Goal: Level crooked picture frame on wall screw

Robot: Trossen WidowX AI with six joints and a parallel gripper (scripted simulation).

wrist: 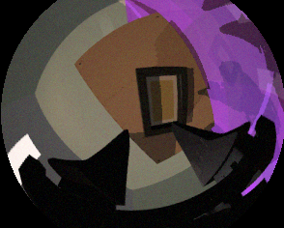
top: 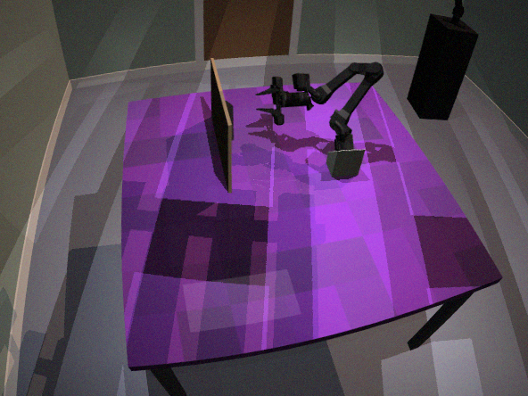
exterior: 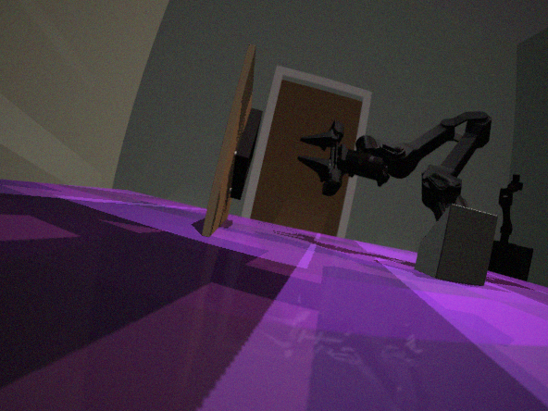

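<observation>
The dark picture frame is 120 mm ahead of my gripper tip, 40 mm to the left of it and 50 mm below it. The rest, counted from my gripper tip: wooden wall panel: 130 mm ahead, 30 mm to the left, 60 mm below.
</observation>
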